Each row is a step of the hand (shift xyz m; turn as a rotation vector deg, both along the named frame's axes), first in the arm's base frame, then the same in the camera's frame.
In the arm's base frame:
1: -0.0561 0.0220 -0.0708 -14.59 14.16 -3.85
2: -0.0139 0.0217 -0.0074 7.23 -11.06 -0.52
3: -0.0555 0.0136 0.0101 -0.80 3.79 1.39
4: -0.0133 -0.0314 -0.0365 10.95 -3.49 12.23
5: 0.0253 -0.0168 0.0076 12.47 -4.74 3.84
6: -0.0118 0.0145 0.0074 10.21 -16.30 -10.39
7: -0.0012 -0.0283 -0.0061 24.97 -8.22 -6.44
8: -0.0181 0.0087 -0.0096 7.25 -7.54 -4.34
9: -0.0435 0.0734 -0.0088 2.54 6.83 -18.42
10: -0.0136 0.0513 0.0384 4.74 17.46 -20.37
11: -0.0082 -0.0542 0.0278 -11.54 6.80 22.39
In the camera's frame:
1: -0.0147 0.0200 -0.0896 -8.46 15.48 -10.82
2: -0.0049 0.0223 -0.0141 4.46 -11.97 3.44
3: -0.0506 0.0229 -0.0167 -0.57 4.02 0.66
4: -0.0021 -0.0339 -0.0367 3.70 -3.33 16.03
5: 0.0158 -0.0191 0.0191 8.42 -5.94 9.30
6: -0.0108 0.0170 0.0004 10.33 -18.91 -3.71
7: -0.0039 -0.0284 -0.0043 23.19 -12.61 5.96
8: -0.0101 0.0098 -0.0172 6.80 -9.05 -0.17
9: -0.0204 0.0771 -0.0317 11.50 3.76 -15.69
10: -0.0186 0.0576 0.0251 16.33 13.57 -17.06
11: -0.0297 -0.0480 0.0243 -18.51 11.47 14.38

